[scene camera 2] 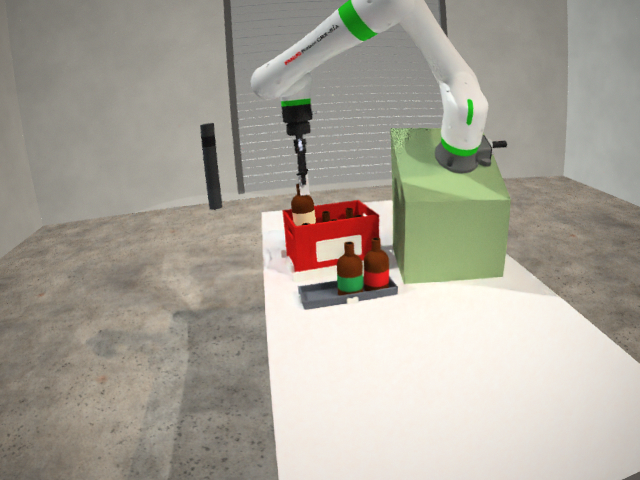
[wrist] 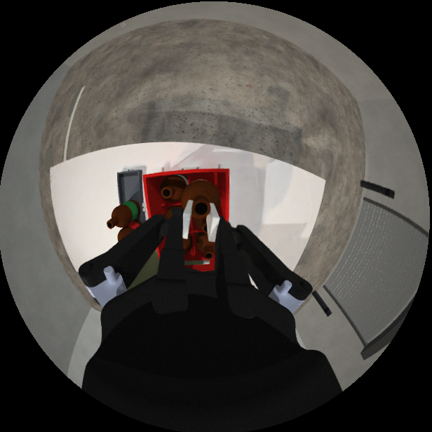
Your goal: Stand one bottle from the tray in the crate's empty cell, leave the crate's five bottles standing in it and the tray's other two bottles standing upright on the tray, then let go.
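Pixels of known places: gripper, fingertip midpoint: (scene camera 2: pixel 304 193); arm's base, link origin: (scene camera 2: pixel 457 157).
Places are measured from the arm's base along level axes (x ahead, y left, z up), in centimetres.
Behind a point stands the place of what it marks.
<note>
My gripper (scene camera 2: pixel 302 188) @[x 48.9, y -9.9, z -11.6 cm] (wrist: pixel 199 210) is shut on the neck of a brown bottle with a cream label (scene camera 2: pixel 303 207) @[x 49.7, y -6.2, z -15.2 cm] (wrist: pixel 199 190). This bottle is upright, its lower part hidden behind the front wall of the red crate (scene camera 2: pixel 305 253) @[x 50.4, y 2.9, z -27.2 cm] (wrist: pixel 226 195), at the crate's left end in the scene view. Its shoulder and part of its label show above the rim. Other brown bottles (scene camera 2: pixel 326 215) @[x 42.2, y -11.3, z -20.2 cm] (wrist: pixel 167 192) stand lower in the crate, partly hidden. A green-labelled bottle (scene camera 2: pixel 349 271) @[x 39.1, y 19.6, z -26.5 cm] (wrist: pixel 123 213) and a red-labelled bottle (scene camera 2: pixel 376 263) @[x 31.2, y 18.0, z -25.6 cm] stand upright on the grey tray (scene camera 2: pixel 316 296) @[x 48.5, y 16.2, z -35.2 cm] (wrist: pixel 130 184).
The tray lies on the white table (scene camera 2: pixel 413 372) @[x 30.0, y 55.4, z -35.7 cm] in front of the crate. The green pedestal (scene camera 2: pixel 454 237) @[x 6.5, y 15.1, z -21.2 cm] with the arm's base stands right of the crate in the scene view. A black post (scene camera 2: pixel 211 170) shows beyond the table's left edge.
</note>
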